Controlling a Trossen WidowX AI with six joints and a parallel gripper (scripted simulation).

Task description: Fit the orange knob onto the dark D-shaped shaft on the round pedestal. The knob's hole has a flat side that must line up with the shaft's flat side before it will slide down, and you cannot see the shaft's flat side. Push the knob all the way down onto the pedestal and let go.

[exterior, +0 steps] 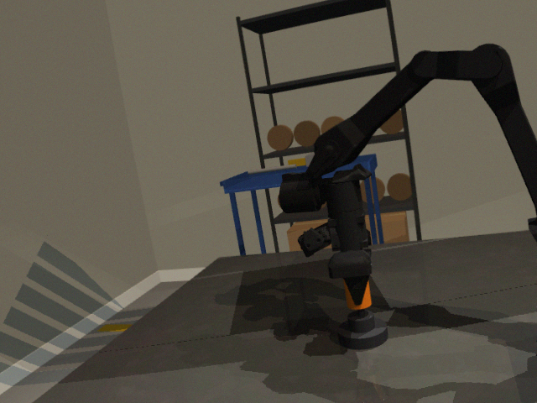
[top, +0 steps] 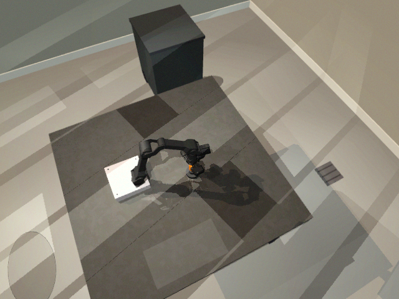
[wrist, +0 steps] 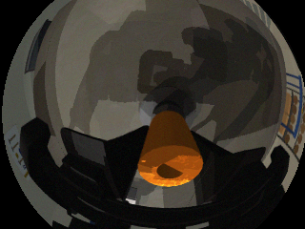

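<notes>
My gripper tip is 2 cm below the orange knob. The rest, counted from my gripper tip: round dark pedestal: 4 cm below.
</notes>
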